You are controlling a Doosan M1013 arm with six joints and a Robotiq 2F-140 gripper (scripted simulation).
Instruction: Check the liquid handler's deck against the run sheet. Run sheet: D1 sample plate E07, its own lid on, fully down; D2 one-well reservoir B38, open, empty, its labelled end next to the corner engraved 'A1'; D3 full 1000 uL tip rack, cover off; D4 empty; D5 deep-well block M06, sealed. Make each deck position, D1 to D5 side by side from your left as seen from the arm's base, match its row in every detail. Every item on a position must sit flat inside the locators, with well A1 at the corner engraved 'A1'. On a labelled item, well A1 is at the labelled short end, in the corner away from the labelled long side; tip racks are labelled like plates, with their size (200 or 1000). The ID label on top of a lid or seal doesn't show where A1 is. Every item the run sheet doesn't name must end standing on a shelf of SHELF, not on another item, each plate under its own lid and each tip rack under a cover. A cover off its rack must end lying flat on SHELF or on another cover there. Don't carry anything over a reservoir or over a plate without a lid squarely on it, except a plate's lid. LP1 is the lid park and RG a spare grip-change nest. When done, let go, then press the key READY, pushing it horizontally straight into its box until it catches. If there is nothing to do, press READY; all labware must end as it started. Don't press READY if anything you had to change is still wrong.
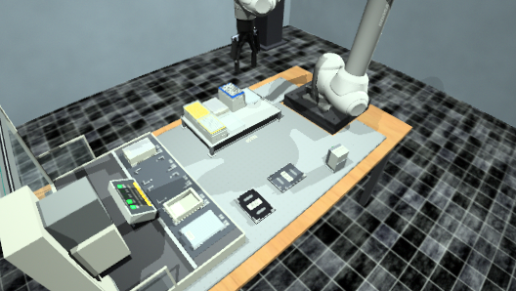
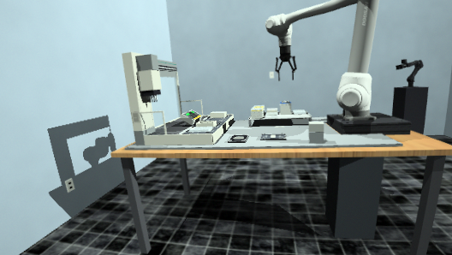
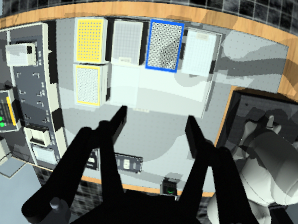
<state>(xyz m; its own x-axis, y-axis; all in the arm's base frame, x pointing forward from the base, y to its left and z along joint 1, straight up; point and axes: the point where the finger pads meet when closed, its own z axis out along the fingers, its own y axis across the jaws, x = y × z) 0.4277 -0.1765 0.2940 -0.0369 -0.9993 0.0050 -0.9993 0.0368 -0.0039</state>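
Right now the blue-rimmed tip rack is 10 mm behind my hand, 110 mm to the right of it and 220 mm below it. Round my hand: clear cover (220 mm ahead, 10 mm to the left, 230 mm below); yellow-rimmed tip rack (220 mm ahead, 20 mm to the left, 250 mm below); shelf (60 mm ahead, 50 mm to the right, 290 mm below).
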